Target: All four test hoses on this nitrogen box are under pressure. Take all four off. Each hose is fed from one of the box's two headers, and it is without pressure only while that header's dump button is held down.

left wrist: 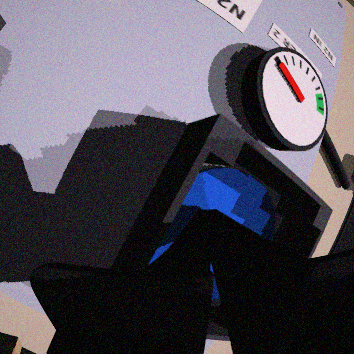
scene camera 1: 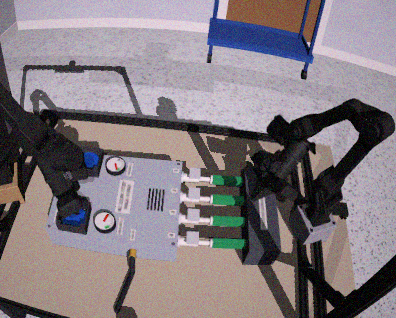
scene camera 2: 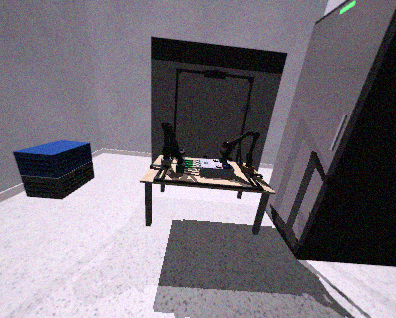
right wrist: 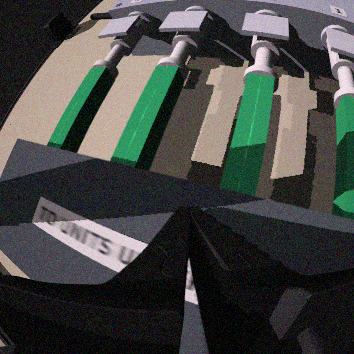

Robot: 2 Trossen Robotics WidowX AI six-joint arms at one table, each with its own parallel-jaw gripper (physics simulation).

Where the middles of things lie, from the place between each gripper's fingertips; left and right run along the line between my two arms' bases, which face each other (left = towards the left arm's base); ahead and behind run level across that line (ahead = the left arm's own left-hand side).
Scene:
Right now the dark manifold block (scene camera 1: 261, 231) is 20 mm behind my right hand, 30 mm to the right of it and 40 mm below it.
Now: left hand 480 mm to the left of the dark manifold block, 100 mm short of it and 50 mm above it.

